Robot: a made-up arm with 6 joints.
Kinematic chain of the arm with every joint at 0, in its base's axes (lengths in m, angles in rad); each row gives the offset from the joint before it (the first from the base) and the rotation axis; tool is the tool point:
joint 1: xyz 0 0 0.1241 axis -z
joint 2: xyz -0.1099 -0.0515 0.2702 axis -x
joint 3: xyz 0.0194 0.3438 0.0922 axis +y
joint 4: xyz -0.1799 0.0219 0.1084 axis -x
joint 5: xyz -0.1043 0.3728 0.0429 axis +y
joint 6: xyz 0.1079 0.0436 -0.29 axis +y
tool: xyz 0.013 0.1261 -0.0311
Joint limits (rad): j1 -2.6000..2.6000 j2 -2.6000..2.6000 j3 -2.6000..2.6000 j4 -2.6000..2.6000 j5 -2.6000..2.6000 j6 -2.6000..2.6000
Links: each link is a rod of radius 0.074 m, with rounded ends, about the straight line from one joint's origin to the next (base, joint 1, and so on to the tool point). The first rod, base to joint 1, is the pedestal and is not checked.
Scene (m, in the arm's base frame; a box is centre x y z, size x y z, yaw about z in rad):
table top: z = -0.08
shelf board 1: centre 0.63 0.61 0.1 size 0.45 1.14 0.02 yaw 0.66
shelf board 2: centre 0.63 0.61 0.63 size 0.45 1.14 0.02 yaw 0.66
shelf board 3: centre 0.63 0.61 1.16 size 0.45 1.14 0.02 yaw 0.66
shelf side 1: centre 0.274 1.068 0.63 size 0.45 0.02 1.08 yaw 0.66
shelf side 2: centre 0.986 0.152 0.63 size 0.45 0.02 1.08 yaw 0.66
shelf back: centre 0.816 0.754 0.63 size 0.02 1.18 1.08 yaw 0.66
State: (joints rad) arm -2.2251 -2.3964 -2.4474 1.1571 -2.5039 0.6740
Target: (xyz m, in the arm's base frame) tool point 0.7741 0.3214 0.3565
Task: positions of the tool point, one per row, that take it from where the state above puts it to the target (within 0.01 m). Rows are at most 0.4 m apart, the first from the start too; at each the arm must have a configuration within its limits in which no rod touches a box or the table.
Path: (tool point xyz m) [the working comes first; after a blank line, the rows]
Joints at the target: -1.7407 -2.5679 -2.5907 1.6195 -2.0763 0.7222
Straight joint move there: touches shelf board 2.

1: 0.4825 0.5724 0.9490
2: 0.3922 0.4968 0.9706
3: 0.2916 0.4402 0.9506
4: 0.2000 0.3986 0.8895
5: 0.4246 0.2797 0.6150
6: 0.4302 0.0544 0.3565
7: 0.5607 0.1436 0.3875
8: 0.6799 0.2281 0.3875
9: 0.7741 0.3214 0.3565

